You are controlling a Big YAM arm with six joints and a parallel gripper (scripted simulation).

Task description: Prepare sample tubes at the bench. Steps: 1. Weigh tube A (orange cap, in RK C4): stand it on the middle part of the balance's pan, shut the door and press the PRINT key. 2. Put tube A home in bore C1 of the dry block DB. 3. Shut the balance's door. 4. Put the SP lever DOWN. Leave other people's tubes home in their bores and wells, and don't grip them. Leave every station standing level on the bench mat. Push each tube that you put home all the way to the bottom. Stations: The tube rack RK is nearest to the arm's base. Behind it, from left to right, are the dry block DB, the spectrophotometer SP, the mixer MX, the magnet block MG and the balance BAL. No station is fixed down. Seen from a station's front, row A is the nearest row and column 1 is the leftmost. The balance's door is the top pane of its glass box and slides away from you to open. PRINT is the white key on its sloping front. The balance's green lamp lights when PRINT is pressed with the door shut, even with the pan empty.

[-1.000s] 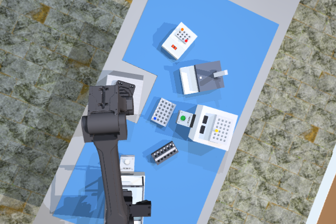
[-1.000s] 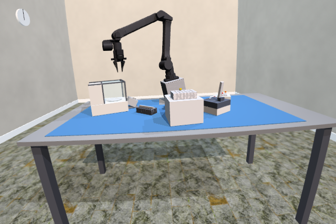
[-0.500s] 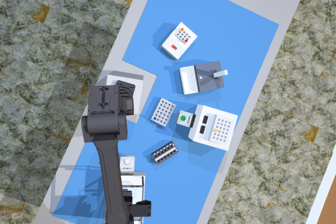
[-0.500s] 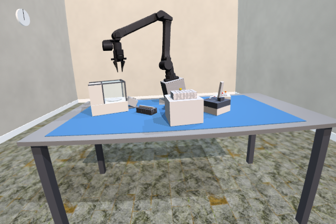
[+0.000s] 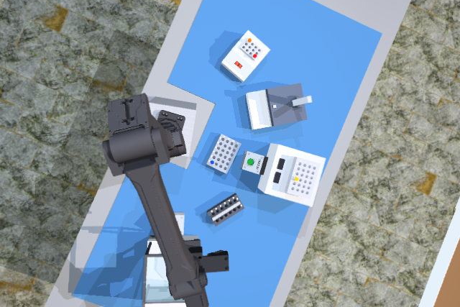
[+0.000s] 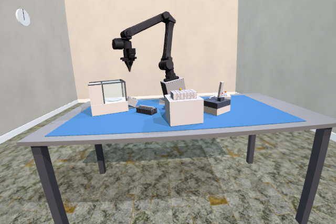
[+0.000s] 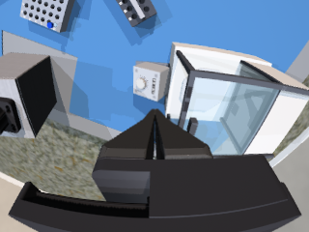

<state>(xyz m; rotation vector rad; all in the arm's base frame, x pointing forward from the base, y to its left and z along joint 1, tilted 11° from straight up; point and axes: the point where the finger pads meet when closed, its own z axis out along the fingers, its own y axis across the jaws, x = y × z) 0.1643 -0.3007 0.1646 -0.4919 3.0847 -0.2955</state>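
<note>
Now: hand 250 mm short of the SP lever, 550 mm to the right of it and 140 mm above it. From my hand the other things lie so: white key 60 mm behind, 10 mm to the left, 210 mm below; balance door 30 mm behind, 100 mm to the right, 70 mm below; black magnet block 110 mm ahead, 90 mm to the left, 260 mm below.
</note>
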